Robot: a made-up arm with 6 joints.
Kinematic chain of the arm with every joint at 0, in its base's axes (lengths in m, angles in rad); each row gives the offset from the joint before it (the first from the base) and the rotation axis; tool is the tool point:
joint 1: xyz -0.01 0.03 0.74 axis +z
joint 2: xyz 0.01 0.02 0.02 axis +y
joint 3: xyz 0.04 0 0.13 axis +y
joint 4: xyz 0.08 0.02 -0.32 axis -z
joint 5: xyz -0.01 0 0.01 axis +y
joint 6: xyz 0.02 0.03 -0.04 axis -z
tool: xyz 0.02 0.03 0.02
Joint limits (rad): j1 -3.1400..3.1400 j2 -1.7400..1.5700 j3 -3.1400..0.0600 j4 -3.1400..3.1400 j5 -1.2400..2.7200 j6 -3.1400..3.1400
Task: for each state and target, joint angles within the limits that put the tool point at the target. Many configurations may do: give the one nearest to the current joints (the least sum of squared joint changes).
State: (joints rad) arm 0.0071 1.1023 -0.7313 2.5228 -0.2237 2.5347
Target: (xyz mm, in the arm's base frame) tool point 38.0 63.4 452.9
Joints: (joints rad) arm -0.0475 1.2078 -0.7082 2.5005 -0.2181 2.5108
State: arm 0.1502 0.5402 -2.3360 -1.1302 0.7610 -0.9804
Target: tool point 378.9 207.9 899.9
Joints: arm 0.3237 0.4426 -2.0909 -1.1403 0.8291 -1.0862
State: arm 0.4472 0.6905 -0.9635 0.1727 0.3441 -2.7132
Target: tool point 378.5 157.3 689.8
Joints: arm 0.1837 0.5669 -1.4649 0.1996 0.2619 -2.7634
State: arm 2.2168 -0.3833 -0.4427 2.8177 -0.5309 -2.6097
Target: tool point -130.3 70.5 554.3
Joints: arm 2.5550 -0.0120 0.0600 2.8173 -0.5803 -2.7458
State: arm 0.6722 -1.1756 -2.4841 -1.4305 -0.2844 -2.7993
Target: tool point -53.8 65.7 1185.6
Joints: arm 0.0908 -1.1246 -1.6342 -1.4085 -0.5782 -3.0747
